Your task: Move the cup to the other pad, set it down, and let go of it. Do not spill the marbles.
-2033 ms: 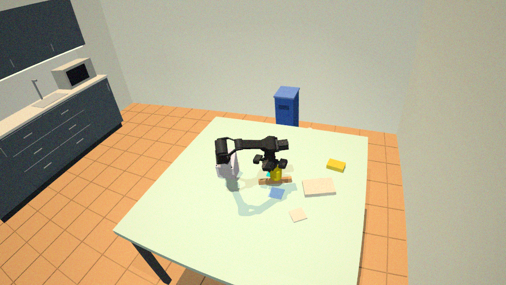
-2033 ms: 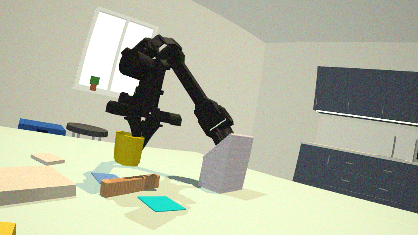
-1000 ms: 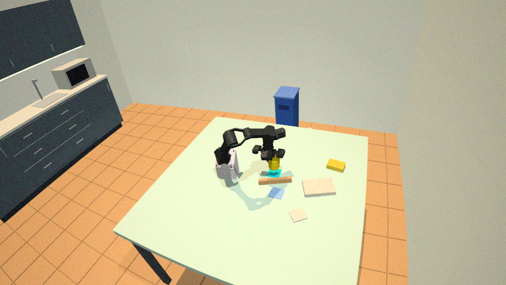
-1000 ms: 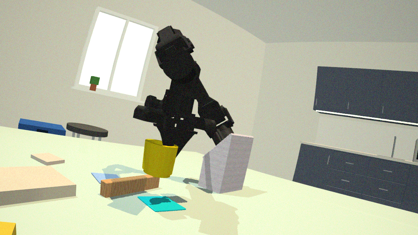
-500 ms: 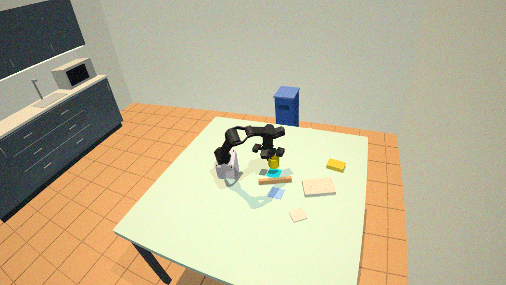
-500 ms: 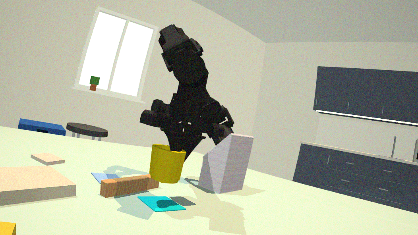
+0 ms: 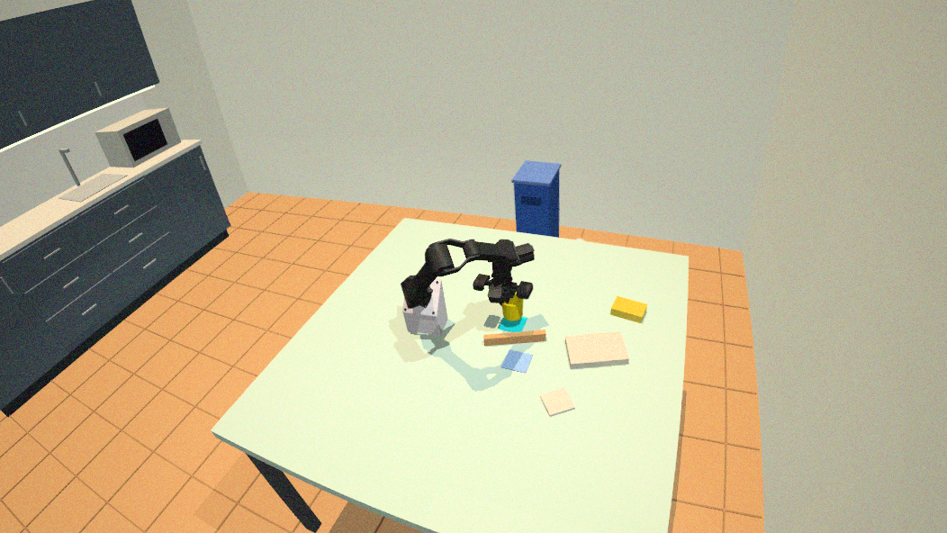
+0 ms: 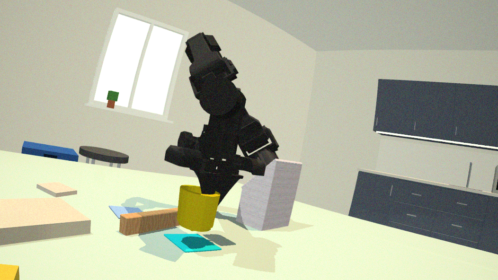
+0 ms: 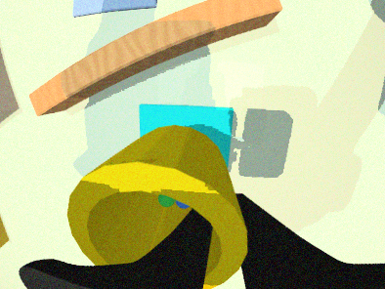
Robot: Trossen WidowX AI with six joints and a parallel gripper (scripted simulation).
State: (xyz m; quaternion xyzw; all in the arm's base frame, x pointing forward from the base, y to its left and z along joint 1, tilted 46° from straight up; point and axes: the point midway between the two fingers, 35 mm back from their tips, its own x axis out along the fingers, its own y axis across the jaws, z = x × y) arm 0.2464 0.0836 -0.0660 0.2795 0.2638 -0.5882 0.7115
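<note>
My gripper tip is now 80 mm above the cyan pad and 30 mm short of it. The rest, counted from my gripper tip: large beige slab (320 mm ahead, 60 mm below, 40 mm to the right); then yellow cup (20 mm ahead); then wooden block (80 mm to the right, 70 mm ahead, 60 mm below).
</note>
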